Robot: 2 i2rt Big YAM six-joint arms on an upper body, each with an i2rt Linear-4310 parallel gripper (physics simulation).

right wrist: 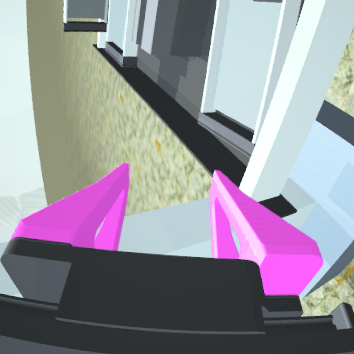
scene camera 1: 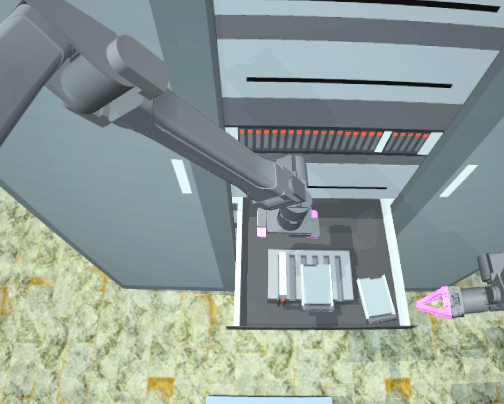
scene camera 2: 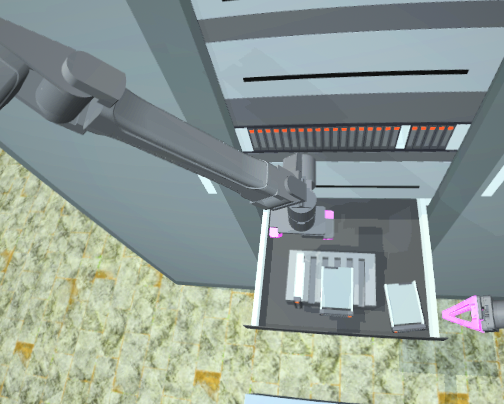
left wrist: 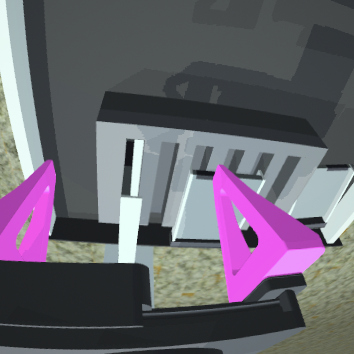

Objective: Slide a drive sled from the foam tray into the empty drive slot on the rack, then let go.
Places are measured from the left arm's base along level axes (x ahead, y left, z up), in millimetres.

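Pixels of known places: left gripper, between the fingertips: (scene camera 1: 283,233) (scene camera 2: 301,234) (left wrist: 136,169); right gripper, between the fingertips: (right wrist: 170,175) (scene camera 1: 417,305) (scene camera 2: 444,315).
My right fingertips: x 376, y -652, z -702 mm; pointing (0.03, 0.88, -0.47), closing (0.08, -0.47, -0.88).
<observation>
For each thing: its top centre in the pictures, then the offset to it from my right fingertips. "spot": a spot on its surface instead.
- rack, a spot on its surface: (scene camera 2: 350,110) (scene camera 1: 342,115) spot: dx +324, dy +217, dz +294 mm
- grey foam tray, a spot on its surface: (left wrist: 110,170) (scene camera 2: 293,269) (scene camera 1: 273,268) spot: dx +107, dy +344, dz -44 mm
- drive sled, centre of its top: (left wrist: 127,244) (scene camera 2: 298,276) (scene camera 1: 282,275) dx +72, dy +324, dz +12 mm
- second sled, centre of its top: (left wrist: 213,217) (right wrist: 116,8) (scene camera 2: 336,290) (scene camera 1: 317,287) dx +56, dy +235, dz -36 mm
- third sled, centre of its top: (right wrist: 233,69) (left wrist: 316,204) (scene camera 2: 404,305) (scene camera 1: 377,298) dx +37, dy +68, dz -82 mm
- drawer, a spot on its surface: (scene camera 2: 428,265) (scene camera 1: 396,260) spot: dx +137, dy +6, dz -67 mm
The rack (scene camera 1: 340,112) (scene camera 2: 350,110) holds a row of dark drives with orange tabs; a pale strip interrupts the row toward the right, and I cannot tell whether it is the empty slot. The grey foam tray (scene camera 1: 273,275) (scene camera 2: 291,275) (left wrist: 110,170) lies in the drawer. One drive sled (scene camera 1: 283,275) (scene camera 2: 299,275) (left wrist: 129,220) stands on edge in its left slot. My left gripper (scene camera 1: 287,232) (scene camera 2: 302,232) (left wrist: 136,169) is wide open behind the tray, holding nothing; its fingers appear either side of that sled in its wrist view. My right gripper (scene camera 1: 419,304) (scene camera 2: 445,315) (right wrist: 170,175) is part open and empty, outside the drawer.
A second sled (scene camera 1: 317,285) (scene camera 2: 337,289) lies flat on the tray. A third sled (scene camera 1: 377,297) (scene camera 2: 405,304) (right wrist: 242,70) lies at an angle right of the tray. The drawer (scene camera 1: 397,265) (scene camera 2: 428,265) has pale side walls and a dark front edge. Large cabinet panels flank it.
</observation>
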